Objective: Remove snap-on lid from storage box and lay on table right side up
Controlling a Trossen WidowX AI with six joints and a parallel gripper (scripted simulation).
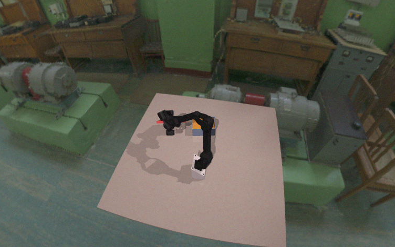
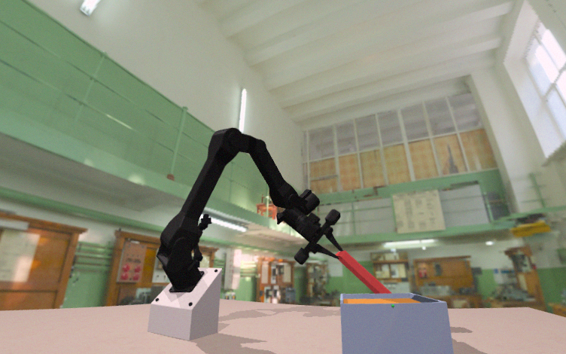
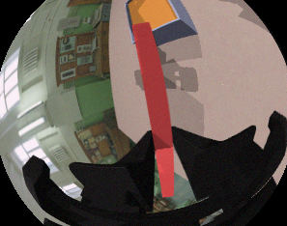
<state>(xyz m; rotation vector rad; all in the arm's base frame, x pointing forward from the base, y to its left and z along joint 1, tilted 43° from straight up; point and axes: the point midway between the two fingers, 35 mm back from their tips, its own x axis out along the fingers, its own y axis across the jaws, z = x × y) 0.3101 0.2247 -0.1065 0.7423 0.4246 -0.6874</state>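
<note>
Right now my gripper tip is 6 cm short of the lid, 6 cm above it and 2 cm to the right of it. The rest, counted from my gripper tip: grey-blue storage box (25 cm to the right, 14 cm below, 9 cm ahead).
</note>
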